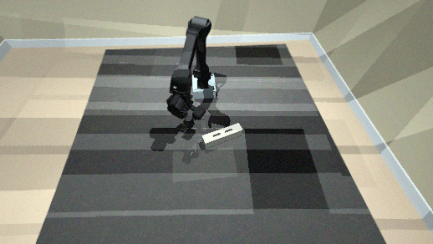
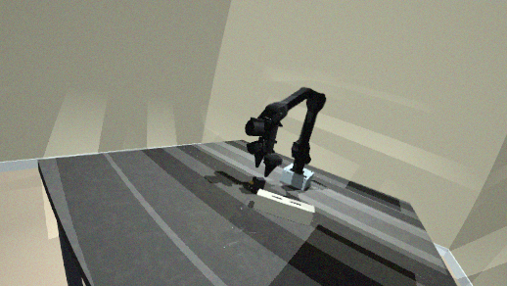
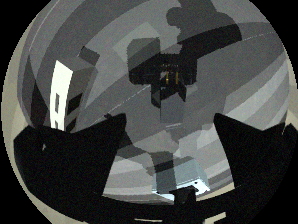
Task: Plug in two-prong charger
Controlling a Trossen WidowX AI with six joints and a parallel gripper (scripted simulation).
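Right now my gripper tip is 5 cm above the dark two-prong charger, 1 cm to the left of it and 1 cm short of it.
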